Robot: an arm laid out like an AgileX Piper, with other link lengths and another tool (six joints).
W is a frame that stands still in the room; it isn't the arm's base.
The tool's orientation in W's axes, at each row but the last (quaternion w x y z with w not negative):
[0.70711 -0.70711 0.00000 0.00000]
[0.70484 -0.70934 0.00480 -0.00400]
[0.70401 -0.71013 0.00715 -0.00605]
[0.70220 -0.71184 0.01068 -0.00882]
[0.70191 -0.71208 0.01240 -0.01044]
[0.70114 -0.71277 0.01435 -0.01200]
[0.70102 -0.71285 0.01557 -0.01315]
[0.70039 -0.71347 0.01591 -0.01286]
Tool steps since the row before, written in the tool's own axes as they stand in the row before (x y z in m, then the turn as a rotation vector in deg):
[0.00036 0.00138 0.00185 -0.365 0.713 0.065]
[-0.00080 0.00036 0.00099 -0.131 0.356 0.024]
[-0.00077 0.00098 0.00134 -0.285 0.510 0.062]
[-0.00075 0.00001 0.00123 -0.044 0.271 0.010]
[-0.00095 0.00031 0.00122 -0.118 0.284 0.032]
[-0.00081 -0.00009 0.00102 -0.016 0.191 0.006]
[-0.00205 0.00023 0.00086 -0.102 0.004 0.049]
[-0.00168 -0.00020 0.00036 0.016 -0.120 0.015]
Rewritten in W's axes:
[0.00036 0.00185 -0.00138 -0.365 0.065 -0.713]
[-0.00079 0.00100 -0.00037 -0.131 0.023 -0.356]
[-0.00075 0.00135 -0.00099 -0.285 0.063 -0.510]
[-0.00072 0.00125 -0.00002 -0.044 0.008 -0.271]
[-0.00091 0.00125 -0.00033 -0.118 0.032 -0.284]
[-0.00077 0.00105 0.00008 -0.016 0.003 -0.191]
[-0.00201 0.00094 -0.00024 -0.100 0.053 -0.005]
[-0.00166 0.00043 0.00020 0.017 0.017 0.120]

